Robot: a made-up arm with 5 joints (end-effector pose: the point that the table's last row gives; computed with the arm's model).
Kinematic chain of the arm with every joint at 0, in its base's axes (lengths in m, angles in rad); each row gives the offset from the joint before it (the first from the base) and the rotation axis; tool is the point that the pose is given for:
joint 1: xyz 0 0 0.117 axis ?
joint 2: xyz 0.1 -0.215 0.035 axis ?
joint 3: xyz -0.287 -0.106 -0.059 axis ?
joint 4: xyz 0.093 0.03 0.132 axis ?
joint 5: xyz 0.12 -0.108 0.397 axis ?
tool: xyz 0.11 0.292 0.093
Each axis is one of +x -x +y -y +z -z.
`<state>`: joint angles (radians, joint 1 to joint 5).
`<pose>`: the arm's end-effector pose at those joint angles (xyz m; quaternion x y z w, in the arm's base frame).
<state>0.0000 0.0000 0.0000 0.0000 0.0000</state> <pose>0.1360 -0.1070 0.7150 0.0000 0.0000 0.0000 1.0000</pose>
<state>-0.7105 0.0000 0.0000 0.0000 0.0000</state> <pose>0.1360 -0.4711 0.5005 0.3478 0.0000 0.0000 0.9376</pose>
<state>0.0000 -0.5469 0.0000 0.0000 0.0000</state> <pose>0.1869 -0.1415 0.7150 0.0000 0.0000 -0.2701 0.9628</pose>
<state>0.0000 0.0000 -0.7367 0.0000 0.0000</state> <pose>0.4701 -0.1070 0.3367 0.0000 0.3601 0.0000 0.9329</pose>
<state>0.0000 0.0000 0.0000 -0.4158 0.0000</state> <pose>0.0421 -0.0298 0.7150 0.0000 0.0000 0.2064 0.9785</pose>
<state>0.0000 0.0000 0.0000 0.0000 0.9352</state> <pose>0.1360 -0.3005 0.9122 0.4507 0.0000 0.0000 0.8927</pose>
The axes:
joint 1: -x
joint 2: +z
joint 3: -y
joint 4: -z
joint 5: +x

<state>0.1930 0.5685 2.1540 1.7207 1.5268</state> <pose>-0.5147 -1.0292 -0.2774 -0.8758 0.4332 -0.1074 0.1836</pose>
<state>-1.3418 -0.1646 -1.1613 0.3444 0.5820</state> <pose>0.6318 -0.0579 -0.2578 0.6356 0.5855 0.0071 0.5032</pose>
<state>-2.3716 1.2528 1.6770 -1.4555 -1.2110</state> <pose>-0.2344 0.5237 -0.3676 0.0159 -0.4753 -0.8647 0.1614</pose>
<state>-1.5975 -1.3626 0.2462 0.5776 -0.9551</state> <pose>0.0103 -0.3919 -0.1055 0.1325 0.7505 -0.3462 0.5471</pose>
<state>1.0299 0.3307 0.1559 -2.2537 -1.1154</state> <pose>-0.3526 0.0516 0.5347 -0.2714 -0.0855 0.9557 0.0749</pose>
